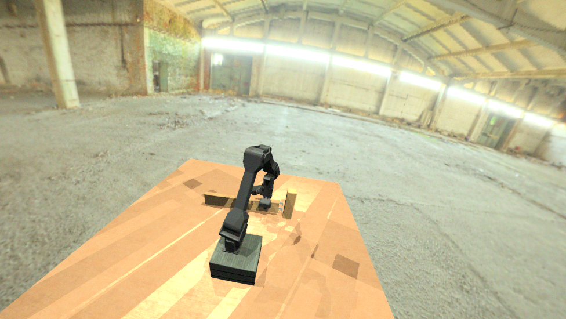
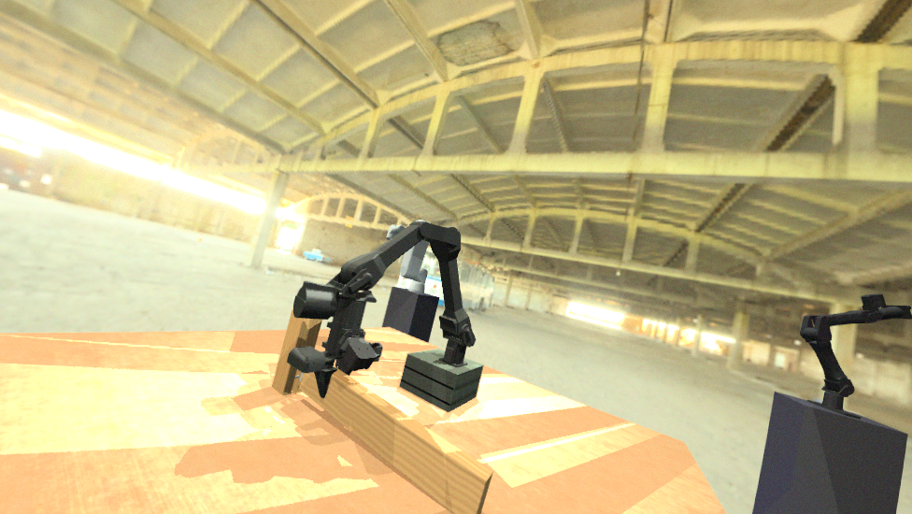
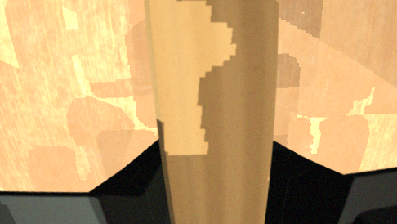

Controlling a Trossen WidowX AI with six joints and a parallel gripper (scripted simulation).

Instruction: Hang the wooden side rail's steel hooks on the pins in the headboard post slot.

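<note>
Right now my gripper tip is 1 cm short of the upright headboard post, 13 cm to the left of it and 5 cm below it.
</note>
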